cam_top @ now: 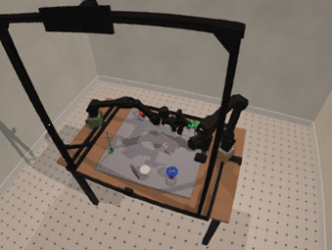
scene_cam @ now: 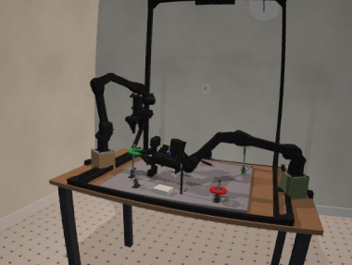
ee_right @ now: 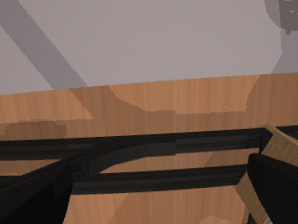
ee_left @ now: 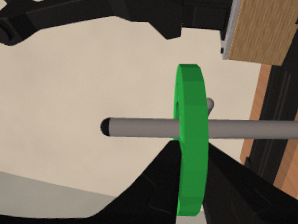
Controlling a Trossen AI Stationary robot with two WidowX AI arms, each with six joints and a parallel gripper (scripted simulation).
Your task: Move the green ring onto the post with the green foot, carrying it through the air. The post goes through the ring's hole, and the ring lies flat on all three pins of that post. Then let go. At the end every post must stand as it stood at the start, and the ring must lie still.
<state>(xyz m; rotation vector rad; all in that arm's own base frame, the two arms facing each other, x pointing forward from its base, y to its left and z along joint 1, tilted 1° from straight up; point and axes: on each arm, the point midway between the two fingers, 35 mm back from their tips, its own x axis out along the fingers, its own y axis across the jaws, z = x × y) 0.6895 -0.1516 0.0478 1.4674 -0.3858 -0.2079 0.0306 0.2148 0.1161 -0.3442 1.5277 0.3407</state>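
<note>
The green ring is 27 cm ahead of my right hand, 12 cm to the left of it and 7 cm below it. The rest, counted from my right hand: white block (37 cm ahead, 30 cm to the left, 20 cm below); then blue ring (16 cm to the left, 16 cm below, 7 cm behind); then grey post (61 cm to the left, 10 cm below, 2 cm behind).
</note>
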